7 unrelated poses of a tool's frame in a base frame.
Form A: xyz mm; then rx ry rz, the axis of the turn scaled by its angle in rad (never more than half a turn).
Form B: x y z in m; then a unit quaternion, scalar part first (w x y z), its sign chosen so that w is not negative. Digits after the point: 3 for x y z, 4 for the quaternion.
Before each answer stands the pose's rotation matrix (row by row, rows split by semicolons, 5 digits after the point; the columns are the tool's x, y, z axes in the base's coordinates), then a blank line. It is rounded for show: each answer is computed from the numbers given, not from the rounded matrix.
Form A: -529, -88, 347, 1.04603, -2.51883, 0.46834
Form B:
-0.65490 -0.72616 -0.20926; -0.60241 0.66883 -0.43562; 0.45629 -0.15923 -0.87547

-0.529, -0.088, 0.347, 0.1860, 0.3714, -0.8943, 0.1663
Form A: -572, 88, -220, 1.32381, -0.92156, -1.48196
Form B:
-0.00336 0.14886 -0.98885; -0.95272 -0.30093 -0.04206; -0.30384 0.94196 0.14283

-0.572, 0.088, -0.220, 0.4579, 0.5373, -0.3740, -0.6015
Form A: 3, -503, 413, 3.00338, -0.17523, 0.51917
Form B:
0.93570 -0.12776 0.32885; -0.09765 -0.98950 -0.10657; 0.33901 0.06760 -0.93835

0.003, -0.503, 0.413, 0.0443, 0.9828, -0.0573, 0.1699
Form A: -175, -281, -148, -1.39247, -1.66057, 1.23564
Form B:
-0.23775 0.36948 -0.89831; 0.96658 -0.00128 -0.25635; -0.09586 -0.92924 -0.35683

-0.175, -0.281, -0.148, 0.3179, -0.5292, -0.6311, 0.4696
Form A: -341, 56, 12, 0.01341, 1.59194, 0.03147
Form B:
-0.02144 -0.01116 0.99971; 0.02836 0.99953 0.01176; -0.99937 0.02860 -0.02111

-0.341, 0.056, 0.012, 0.6995, 0.0060, 0.7145, 0.0141
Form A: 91, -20, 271, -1.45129, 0.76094, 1.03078
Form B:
0.40560 -0.89723 -0.17453; 0.09747 -0.14740 0.98426; -0.90884 -0.41623 0.02767

0.091, -0.020, 0.271, 0.5670, -0.6175, 0.3238, 0.4386
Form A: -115, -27, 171, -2.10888, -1.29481, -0.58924
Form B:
0.42876 0.90113 0.06430; 0.64041 -0.35337 0.68192; 0.63722 -0.25120 -0.72860

-0.115, -0.027, 0.171, 0.2944, -0.7923, -0.4864, -0.2214
